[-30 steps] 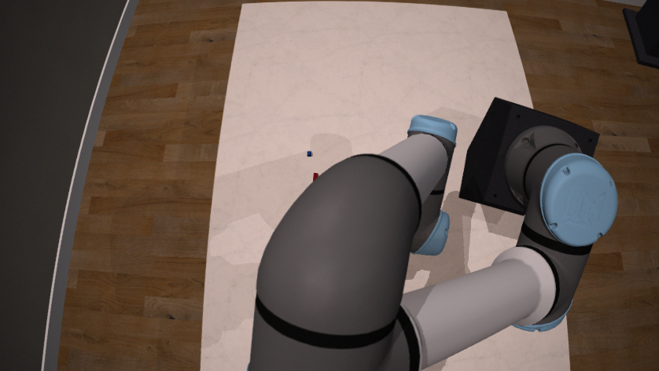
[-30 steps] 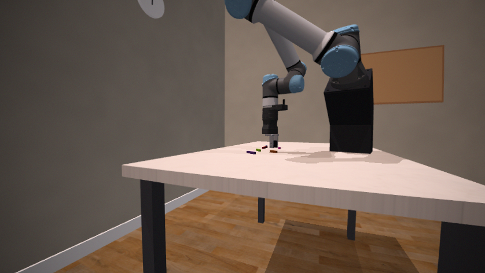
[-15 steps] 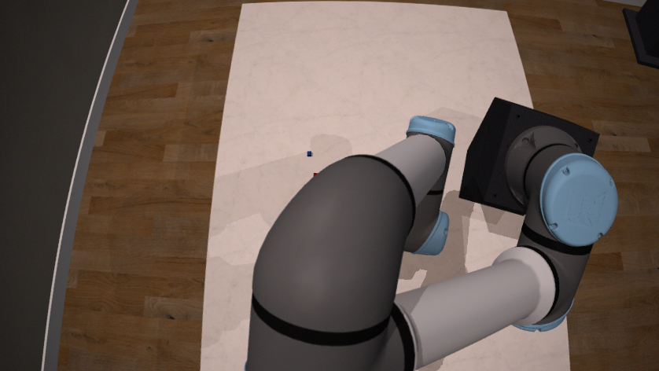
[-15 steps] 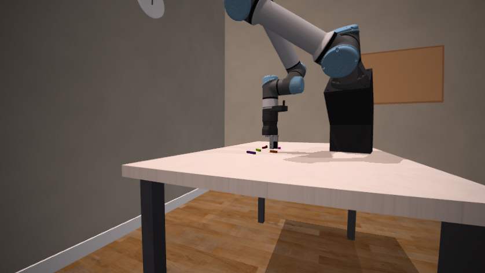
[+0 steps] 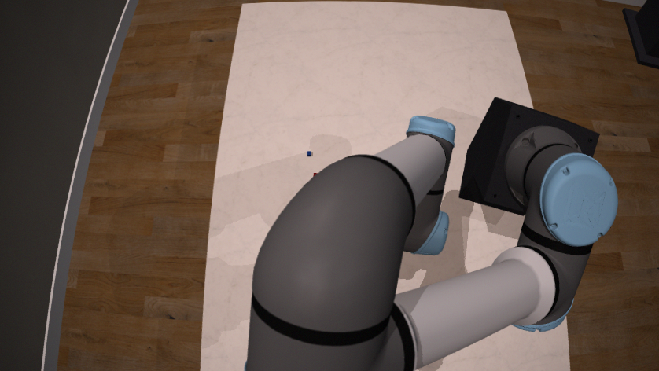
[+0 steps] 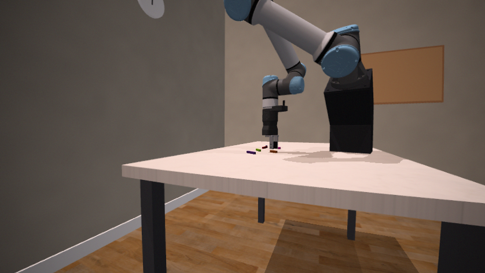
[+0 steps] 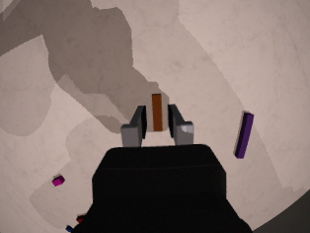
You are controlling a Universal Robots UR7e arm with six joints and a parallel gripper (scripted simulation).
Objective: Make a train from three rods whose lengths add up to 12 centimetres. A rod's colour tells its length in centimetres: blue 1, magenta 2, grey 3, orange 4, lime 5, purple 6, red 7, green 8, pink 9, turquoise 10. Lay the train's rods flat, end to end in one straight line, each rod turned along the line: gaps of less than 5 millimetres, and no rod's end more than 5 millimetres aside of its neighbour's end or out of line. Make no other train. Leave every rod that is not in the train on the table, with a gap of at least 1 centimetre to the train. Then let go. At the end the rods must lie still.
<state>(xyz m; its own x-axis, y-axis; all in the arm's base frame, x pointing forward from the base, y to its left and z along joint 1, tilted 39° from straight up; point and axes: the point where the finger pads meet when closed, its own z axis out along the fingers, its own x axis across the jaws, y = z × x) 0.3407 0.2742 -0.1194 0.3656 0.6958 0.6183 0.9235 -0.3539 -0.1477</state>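
Right now my hand is 30 mm above the orange rod. Also, from my hand: magenta rod: 40 mm ahead, 190 mm to the right, 30 mm below; purple rod: 70 mm ahead, 90 mm to the left, 30 mm below; lime rod: 90 mm ahead, 20 mm to the right, 30 mm below.
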